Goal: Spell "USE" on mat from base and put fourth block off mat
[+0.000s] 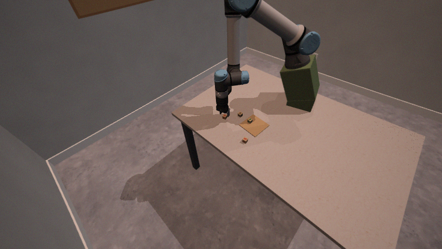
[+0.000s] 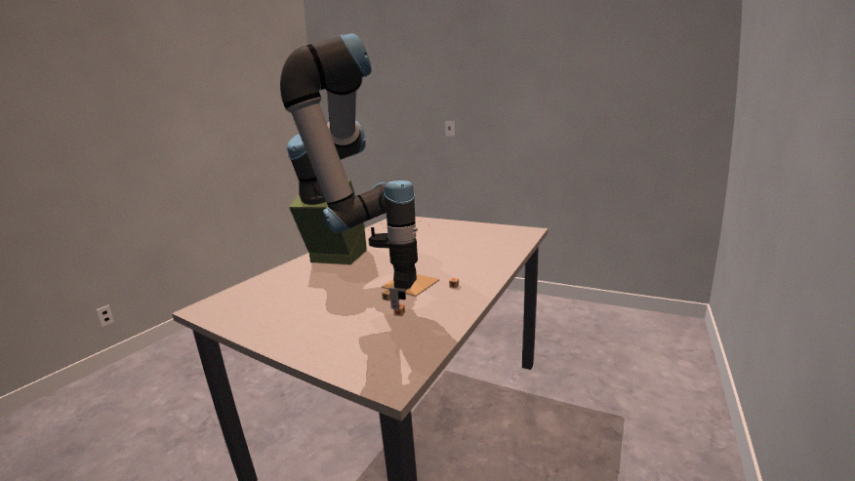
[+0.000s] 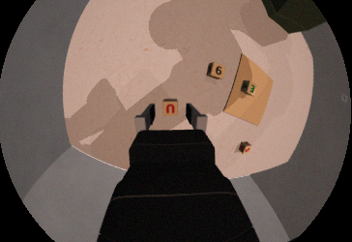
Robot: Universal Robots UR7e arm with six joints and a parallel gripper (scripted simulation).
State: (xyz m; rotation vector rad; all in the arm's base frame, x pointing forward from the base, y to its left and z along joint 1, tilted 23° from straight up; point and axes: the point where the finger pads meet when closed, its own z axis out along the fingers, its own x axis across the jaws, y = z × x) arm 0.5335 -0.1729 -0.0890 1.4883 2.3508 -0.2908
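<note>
Right now my hand is 11 cm past the mat, 17 cm to the right of it and 5 cm above it.
</note>
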